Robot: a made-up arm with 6 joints.
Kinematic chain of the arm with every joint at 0, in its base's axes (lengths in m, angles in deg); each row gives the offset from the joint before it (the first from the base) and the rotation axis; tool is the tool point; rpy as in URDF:
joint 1: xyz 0.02 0 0.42 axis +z
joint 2: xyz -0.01 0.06 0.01 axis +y
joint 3: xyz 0 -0.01 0.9 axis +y
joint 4: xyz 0 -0.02 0.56 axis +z
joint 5: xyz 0.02 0 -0.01 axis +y
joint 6: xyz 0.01 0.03 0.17 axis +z
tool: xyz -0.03 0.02 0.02 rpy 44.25 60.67 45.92
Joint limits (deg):
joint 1: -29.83..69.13
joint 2: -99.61..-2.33
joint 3: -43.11..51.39
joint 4: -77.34..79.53
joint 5: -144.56..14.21
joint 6: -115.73..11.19
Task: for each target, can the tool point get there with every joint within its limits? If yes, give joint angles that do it. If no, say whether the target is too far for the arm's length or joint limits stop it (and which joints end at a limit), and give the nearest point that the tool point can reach.
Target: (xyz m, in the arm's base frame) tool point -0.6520 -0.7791 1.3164
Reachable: yes | joints 45.13 -46.82 6.74 66.56 -120.00 -3.38
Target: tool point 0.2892 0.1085 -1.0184
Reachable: no: joint limits stop it (at a limit: joint 1, joint 2, joint 3) | nearest point -0.8863 0.5794 -0.2509 | short by 1.481 m
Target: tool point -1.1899 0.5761 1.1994
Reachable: yes | joints -17.45 -66.59 20.22 -51.36 -65.04 -56.93
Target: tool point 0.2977 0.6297 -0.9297
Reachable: no: joint limits stop it (at a limit: joint 1, joint 2, joint 3) | nearest point -0.8739 0.6368 -0.2488 | short by 1.355 m
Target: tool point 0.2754 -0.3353 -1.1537
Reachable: no: joint limits stop it (at a limit: joint 1, joint 2, joint 3) | nearest point -0.3571 -1.0404 -0.2836 | short by 1.286 m
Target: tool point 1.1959 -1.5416 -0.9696
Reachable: no: too far | nearest point -0.2912 -1.1621 -0.2514 | short by 1.695 m
